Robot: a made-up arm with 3 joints.
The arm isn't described. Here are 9 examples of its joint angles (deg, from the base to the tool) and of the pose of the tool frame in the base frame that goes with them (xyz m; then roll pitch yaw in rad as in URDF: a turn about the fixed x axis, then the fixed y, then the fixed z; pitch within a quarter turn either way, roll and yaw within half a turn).
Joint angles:
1: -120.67 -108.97 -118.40
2: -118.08 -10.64 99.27
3: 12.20 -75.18 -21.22
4: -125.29 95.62 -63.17
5: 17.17 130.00 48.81
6: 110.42 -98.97 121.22
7: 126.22 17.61 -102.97
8: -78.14 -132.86 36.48
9: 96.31 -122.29 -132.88
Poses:
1: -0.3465 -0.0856 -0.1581 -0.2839 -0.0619 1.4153
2: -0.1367 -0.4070 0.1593 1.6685 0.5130 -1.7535
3: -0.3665 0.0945 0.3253 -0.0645 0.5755 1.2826
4: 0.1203 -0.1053 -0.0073 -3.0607 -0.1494 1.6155
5: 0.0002 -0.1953 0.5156 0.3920 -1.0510 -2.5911
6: -0.3865 0.3734 0.1063 0.1491 -0.1825 1.4885
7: -0.1254 0.0482 -0.1381 -1.1218 -0.5481 -1.8241
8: -0.3855 -0.2978 0.0486 -1.9448 -0.7740 -2.4415
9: -0.2993 0.2825 0.3943 2.3655 -0.7106 -1.0706
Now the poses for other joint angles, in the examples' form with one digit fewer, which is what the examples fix.
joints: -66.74 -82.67 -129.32
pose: -0.398 -0.274 0.141 0.252 1.082 1.744
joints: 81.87 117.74 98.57
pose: 0.069 0.320 0.417 2.663 -0.009 1.501
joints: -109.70 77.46 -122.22
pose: 0.095 -0.251 0.148 2.812 -0.887 1.755
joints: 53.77 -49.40 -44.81
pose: -0.317 0.212 0.161 -1.594 1.018 -0.497
